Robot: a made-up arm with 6 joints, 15 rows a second.
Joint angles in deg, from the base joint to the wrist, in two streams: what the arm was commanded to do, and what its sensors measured. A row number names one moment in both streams.
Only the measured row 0 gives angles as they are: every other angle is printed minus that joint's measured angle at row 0.
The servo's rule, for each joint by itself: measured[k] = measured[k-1] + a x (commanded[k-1-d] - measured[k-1]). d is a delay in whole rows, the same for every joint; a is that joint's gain. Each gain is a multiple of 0.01, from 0.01 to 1. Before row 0 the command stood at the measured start. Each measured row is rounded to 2 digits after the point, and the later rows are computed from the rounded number. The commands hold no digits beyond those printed.
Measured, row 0:
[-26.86, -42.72, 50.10, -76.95, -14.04, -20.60]
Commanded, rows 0 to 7:
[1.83, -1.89, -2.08, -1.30, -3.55, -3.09]
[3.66, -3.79, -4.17, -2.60, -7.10, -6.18]
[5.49, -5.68, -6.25, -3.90, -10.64, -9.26]
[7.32, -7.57, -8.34, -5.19, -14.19, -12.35]
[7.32, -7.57, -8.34, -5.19, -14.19, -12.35]
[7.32, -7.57, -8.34, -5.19, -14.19, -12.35]
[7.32, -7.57, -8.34, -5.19, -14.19, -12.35]
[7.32, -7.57, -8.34, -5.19, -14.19, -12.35]
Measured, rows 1 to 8:
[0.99, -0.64, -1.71, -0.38, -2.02, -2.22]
[2.43, -1.71, -3.73, -1.02, -4.92, -5.07]
[4.08, -3.06, -5.80, -1.86, -8.18, -8.09]
[5.83, -4.59, -7.88, -2.83, -11.61, -11.16]
[6.63, -5.60, -8.26, -3.51, -13.08, -12.02]
[7.00, -6.27, -8.33, -4.00, -13.71, -12.26]
[7.17, -6.71, -8.34, -4.35, -13.98, -12.32]
[7.25, -7.00, -8.34, -4.59, -14.10, -12.34]
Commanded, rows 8 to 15:
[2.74, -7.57, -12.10, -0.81, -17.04, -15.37]
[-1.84, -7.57, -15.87, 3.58, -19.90, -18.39]
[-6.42, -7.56, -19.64, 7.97, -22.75, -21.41]
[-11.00, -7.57, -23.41, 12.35, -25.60, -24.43]
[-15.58, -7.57, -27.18, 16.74, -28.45, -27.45]
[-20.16, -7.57, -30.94, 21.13, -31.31, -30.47]
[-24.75, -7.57, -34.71, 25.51, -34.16, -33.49]
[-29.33, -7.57, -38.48, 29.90, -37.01, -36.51]
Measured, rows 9 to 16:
[4.81, -7.19, -11.42, -3.49, -15.78, -14.52]
[1.22, -7.32, -15.07, -1.44, -18.13, -17.31]
[-2.91, -7.40, -18.82, 1.29, -20.76, -20.26]
[-7.28, -7.46, -22.58, 4.50, -23.52, -23.26]
[-11.76, -7.50, -26.35, 8.05, -26.33, -26.28]
[-16.30, -7.52, -30.11, 11.84, -29.17, -29.30]
[-20.86, -7.54, -33.88, 15.80, -32.01, -32.32]
[-25.43, -7.55, -37.65, 19.89, -34.86, -35.34]

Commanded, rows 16 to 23:
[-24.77, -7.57, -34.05, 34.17, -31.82, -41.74]
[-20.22, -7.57, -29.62, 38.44, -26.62, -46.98]
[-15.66, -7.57, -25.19, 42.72, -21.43, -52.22]
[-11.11, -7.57, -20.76, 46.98, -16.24, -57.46]
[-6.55, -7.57, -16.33, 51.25, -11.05, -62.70]
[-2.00, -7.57, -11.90, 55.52, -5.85, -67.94]
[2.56, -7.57, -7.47, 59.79, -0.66, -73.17]
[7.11, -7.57, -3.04, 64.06, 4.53, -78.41]
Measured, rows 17 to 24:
[-25.07, -7.56, -34.70, 24.03, -33.13, -39.95]
[-22.45, -7.56, -30.53, 28.21, -29.42, -45.01]
[-18.78, -7.56, -26.15, 32.42, -24.87, -50.20]
[-14.64, -7.56, -21.73, 36.64, -19.95, -55.43]
[-10.27, -7.56, -17.30, 40.88, -14.88, -60.66]
[-5.80, -7.56, -12.87, 45.13, -9.73, -65.90]
[-1.29, -7.56, -8.44, 49.38, -4.56, -71.13]
[3.25, -7.56, -4.01, 53.64, 0.62, -76.37]

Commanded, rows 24 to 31:
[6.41, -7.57, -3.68, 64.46, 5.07, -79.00]
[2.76, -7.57, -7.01, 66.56, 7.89, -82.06]
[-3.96, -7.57, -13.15, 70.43, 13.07, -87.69]
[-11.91, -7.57, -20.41, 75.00, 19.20, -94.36]
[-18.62, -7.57, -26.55, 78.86, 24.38, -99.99]
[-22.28, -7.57, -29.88, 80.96, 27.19, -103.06]
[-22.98, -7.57, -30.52, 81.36, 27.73, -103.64]
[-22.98, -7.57, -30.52, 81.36, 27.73, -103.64]
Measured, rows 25 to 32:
[4.96, -7.56, -3.74, 56.78, 3.16, -78.26]
[3.77, -7.56, -6.42, 59.62, 5.86, -81.00]
[-0.40, -7.56, -11.94, 62.75, 9.97, -85.82]
[-6.62, -7.56, -18.89, 66.30, 15.23, -91.97]
[-13.10, -7.56, -25.17, 69.94, 20.45, -97.74]
[-18.06, -7.56, -29.03, 73.14, 24.29, -101.57]
[-20.72, -7.56, -30.25, 75.52, 26.25, -103.06]
[-21.94, -7.56, -30.47, 77.21, 27.09, -103.48]

